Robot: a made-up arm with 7 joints. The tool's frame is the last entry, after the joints.
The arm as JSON. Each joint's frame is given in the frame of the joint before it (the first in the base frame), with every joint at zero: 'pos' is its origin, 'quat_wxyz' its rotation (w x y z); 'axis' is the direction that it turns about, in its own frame. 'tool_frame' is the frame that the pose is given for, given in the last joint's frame.
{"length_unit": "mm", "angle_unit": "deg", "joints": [
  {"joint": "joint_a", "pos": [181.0, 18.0, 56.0], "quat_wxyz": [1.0, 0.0, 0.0, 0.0], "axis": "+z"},
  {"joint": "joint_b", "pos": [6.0, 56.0, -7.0], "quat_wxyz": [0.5, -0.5, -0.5, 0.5], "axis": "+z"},
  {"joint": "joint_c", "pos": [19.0, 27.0, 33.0], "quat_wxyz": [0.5, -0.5, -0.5, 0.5], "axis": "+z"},
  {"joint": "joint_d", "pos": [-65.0, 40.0, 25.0], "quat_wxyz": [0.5, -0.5, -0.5, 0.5], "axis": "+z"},
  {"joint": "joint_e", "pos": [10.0, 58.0, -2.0], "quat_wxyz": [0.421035, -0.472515, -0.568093, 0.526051], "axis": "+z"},
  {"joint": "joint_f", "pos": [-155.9, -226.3, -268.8], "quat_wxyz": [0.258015, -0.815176, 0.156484, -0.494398], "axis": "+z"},
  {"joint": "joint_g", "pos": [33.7, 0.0, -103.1], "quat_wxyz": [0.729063, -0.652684, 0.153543, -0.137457], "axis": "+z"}
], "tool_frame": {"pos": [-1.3, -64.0, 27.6], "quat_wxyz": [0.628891, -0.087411, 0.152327, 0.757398]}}
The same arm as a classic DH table. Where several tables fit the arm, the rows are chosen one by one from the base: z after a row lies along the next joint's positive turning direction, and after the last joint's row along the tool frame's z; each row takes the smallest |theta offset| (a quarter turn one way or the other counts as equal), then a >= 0, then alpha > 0; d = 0 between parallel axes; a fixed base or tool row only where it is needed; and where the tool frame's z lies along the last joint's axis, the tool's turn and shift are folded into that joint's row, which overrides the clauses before.
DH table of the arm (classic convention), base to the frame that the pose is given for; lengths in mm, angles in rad. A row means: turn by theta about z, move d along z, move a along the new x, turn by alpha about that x. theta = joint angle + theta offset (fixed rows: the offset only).
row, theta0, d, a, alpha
base (fixed), 0.0991, 0, 181.9, 0
joint_a, 1.4717, 49, 56, -1.5708
joint_b, 1.5708, 27, 27, -1.5708
joint_c, 1.5708, 6, 40, -1.5708
joint_d, -1.3688, 61, -54.8, 1.6629
joint_e, -1.2606, -377.8, -172, 1.9584
joint_f, -1.3175, -336, -30.8, 1.4698
joint_g, -0.1273, 213, -9.7, 0.3531
tool (fixed), -1.2139, -183, 0, 0

